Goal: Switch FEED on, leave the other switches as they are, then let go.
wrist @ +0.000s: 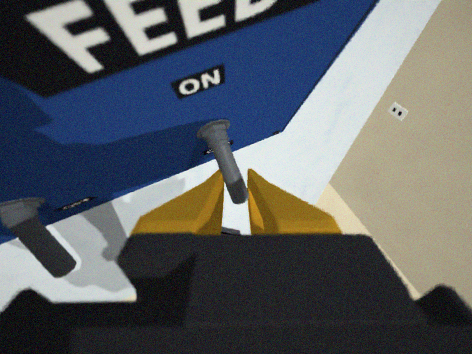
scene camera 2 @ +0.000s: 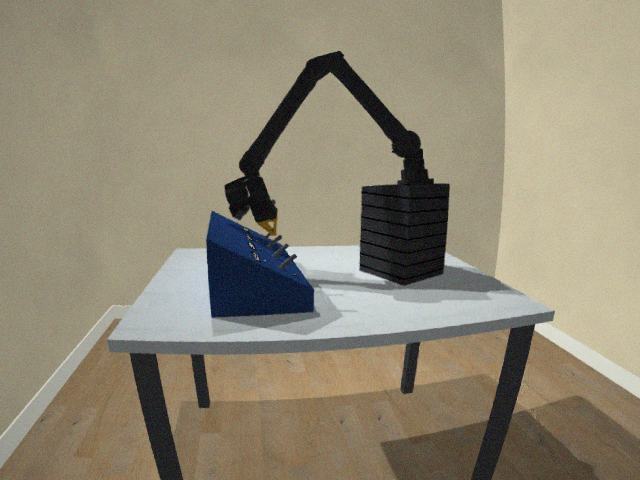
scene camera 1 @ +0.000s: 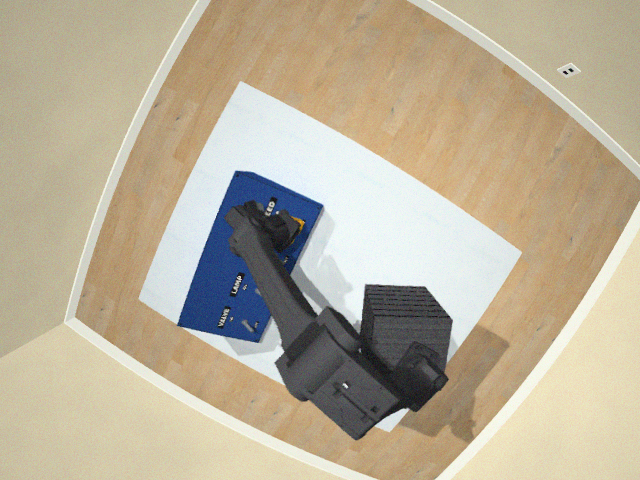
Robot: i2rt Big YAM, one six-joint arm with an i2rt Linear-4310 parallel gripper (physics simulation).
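Frame: origin at the arm's base, x back, y right, z up, level; metres.
Where they show: gripper, between the fingertips: (wrist: 235, 176) (scene camera 2: 274, 233) (scene camera 1: 300, 224); arm's base, origin of its link: (scene camera 2: 415, 184) (scene camera 1: 414, 365).
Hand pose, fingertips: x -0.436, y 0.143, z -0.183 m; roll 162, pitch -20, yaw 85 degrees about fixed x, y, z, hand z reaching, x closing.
Observation:
Each offset is from my fingertips to the top centre of the thing. "pt": to the spot under its first point. Level surfaces: height alone.
The blue sloped switch panel (scene camera 1: 206, 279) (scene camera 2: 248, 289) (wrist: 125, 115) stands on the table. The FEED label {dx -0.095, dy -0.010, dz +0.021 m} (scene camera 1: 271, 206) (wrist: 150, 25) and an ON label {pt dx -0.073, dy -0.009, dz +0.005 m} (wrist: 199, 81) sit above the grey FEED lever {dx -0.014, dy -0.004, dz +0.022 m} (wrist: 226, 152). The lever points away from ON, across a lower label that it partly hides. My gripper (scene camera 2: 273, 233) (wrist: 235, 176) is shut on the lever's outer part, with its yellow fingers on either side. In scene camera 1 the arm hides this lever. The VALVE lever {dx +0.015, dy -0.363, dz +0.019 m} (scene camera 1: 248, 325) (scene camera 2: 287, 261) and LAMP lever {dx +0.006, dy -0.243, dz +0.019 m} (scene camera 2: 279, 250) stand apart from the fingers.
A neighbouring lever {dx -0.004, dy -0.123, dz +0.019 m} (scene camera 2: 274, 241) (wrist: 47, 247) stands close beside the gripper, left in the wrist view. The dark ribbed pedestal (scene camera 1: 405, 330) (scene camera 2: 403, 232) carries the arm on the white table {dz -0.112 m} (scene camera 1: 361, 170) (scene camera 2: 361, 320). The forearm passes over the panel in scene camera 1.

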